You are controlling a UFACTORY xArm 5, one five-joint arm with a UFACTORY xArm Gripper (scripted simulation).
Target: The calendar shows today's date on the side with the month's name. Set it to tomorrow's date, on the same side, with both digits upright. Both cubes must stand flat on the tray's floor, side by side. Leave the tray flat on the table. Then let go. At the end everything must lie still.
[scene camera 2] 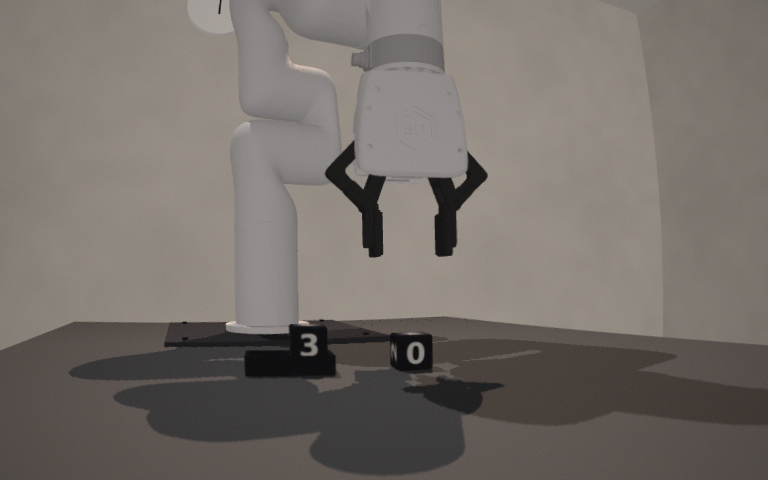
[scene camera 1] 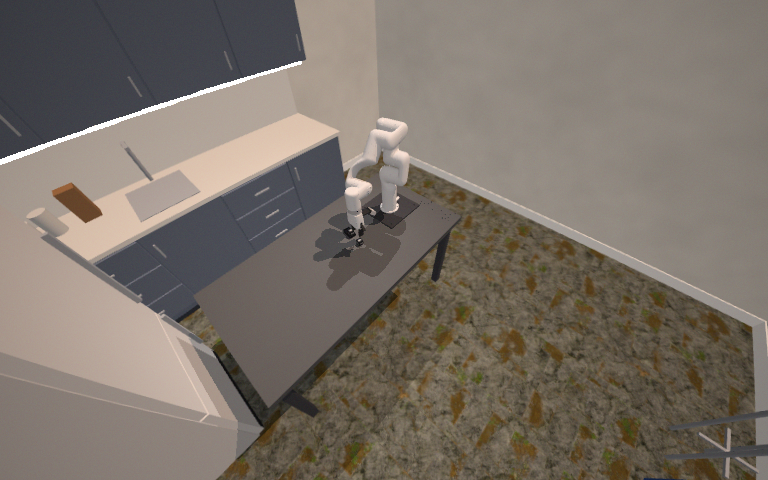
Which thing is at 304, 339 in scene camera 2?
A black cube.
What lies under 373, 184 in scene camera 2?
My gripper.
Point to a black calendar tray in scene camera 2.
257, 362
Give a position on a black cube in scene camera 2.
409, 351
